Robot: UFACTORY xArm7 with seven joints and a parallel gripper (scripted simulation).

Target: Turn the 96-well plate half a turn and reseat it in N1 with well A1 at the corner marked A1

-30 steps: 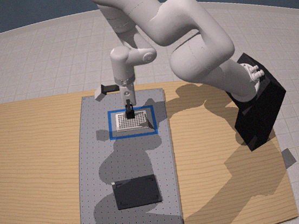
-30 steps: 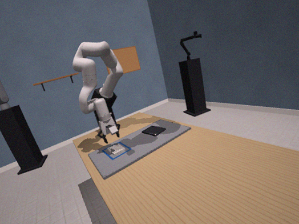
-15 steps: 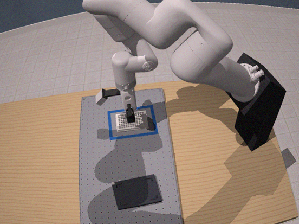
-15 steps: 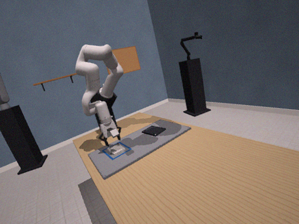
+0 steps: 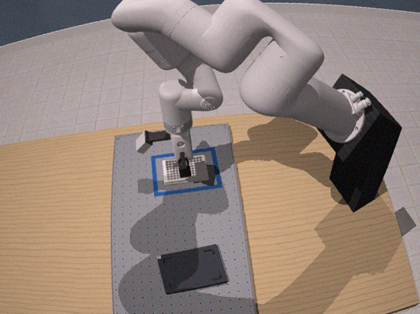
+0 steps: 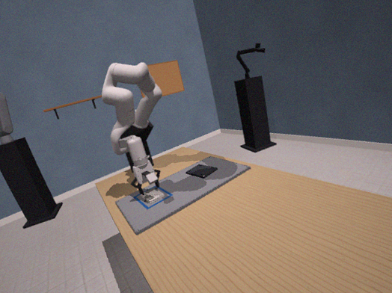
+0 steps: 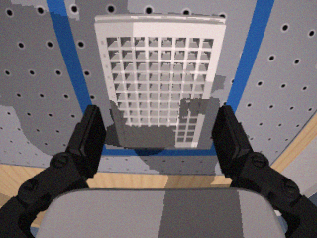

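Right now the white 96-well plate is 40 mm below my hand. From my hand the other things lie so: dark plate nest N1 (80 mm behind, 320 mm to the left, 40 mm below).
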